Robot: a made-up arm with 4 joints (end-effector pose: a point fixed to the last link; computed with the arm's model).
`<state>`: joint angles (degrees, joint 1 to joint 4).
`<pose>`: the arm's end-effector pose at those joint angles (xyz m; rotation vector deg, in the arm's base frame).
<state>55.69 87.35 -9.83 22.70</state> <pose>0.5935 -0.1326 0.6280 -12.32 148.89 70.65</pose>
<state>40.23 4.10 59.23 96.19</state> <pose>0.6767 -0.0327 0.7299 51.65 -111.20 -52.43</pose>
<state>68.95 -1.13 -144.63 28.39</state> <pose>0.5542 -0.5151 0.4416 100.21 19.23 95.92</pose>
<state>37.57 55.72 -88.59 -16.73</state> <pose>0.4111 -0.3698 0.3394 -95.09 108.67 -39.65</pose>
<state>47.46 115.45 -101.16 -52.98</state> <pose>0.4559 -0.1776 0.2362 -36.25 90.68 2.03</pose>
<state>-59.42 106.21 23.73 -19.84</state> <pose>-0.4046 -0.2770 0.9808 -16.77 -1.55 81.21</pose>
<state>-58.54 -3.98 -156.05 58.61</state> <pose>-0.1351 -0.4993 0.9249 -79.12 -25.16 107.63</pose>
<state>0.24 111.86 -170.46 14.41</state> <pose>0.4367 -0.5481 0.5943 -63.69 97.11 -110.97</pose>
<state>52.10 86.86 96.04 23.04</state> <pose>0.6586 -0.5805 0.7237 70.10 46.71 118.32</pose>
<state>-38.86 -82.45 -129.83 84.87</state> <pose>0.0086 -0.4196 1.0101 -90.89 42.70 70.04</pose>
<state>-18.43 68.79 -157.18 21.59</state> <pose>0.2982 -0.5846 0.8020 -37.46 81.29 -151.85</pose>
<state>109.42 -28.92 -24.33 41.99</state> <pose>0.0094 -0.2546 0.1862 86.26 -44.93 18.47</pose>
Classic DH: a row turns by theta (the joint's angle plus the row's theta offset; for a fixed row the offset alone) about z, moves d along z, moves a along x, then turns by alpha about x. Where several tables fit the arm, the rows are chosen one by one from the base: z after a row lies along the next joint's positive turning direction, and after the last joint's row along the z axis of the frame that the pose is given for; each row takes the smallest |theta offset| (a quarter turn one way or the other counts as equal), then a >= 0, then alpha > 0; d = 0 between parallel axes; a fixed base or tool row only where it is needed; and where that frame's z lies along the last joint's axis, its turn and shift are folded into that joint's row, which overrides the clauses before.
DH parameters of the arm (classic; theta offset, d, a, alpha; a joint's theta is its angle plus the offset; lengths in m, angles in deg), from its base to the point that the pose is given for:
base (fixed): 0 0.5035 0.087 -90
joint 1: 72.08 -0.3123 -0.1901 93.93
joint 2: -85.12 0.7689 -0.097 -7.16
joint 3: 60.17 -0.174 0.1177 -112.64
joint 4: 33.06 0.3303 0.1201 93.99
tool (fixed): -21.6 -0.0649 0 0

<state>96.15 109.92 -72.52 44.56</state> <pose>0.3821 -0.1552 0.2274 36.48 -115.42 -40.60</pose>
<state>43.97 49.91 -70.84 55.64</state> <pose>0.4211 -0.1804 0.4217 67.81 -114.92 42.62</pose>
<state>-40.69 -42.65 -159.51 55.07</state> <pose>-0.0653 -0.3662 1.0252 -61.54 24.45 92.04</pose>
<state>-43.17 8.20 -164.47 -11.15</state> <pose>-0.1342 -0.5202 1.0735 22.59 -19.31 143.56</pose>
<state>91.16 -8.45 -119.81 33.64</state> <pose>0.3882 -0.5118 0.2535 113.56 10.21 72.19</pose>
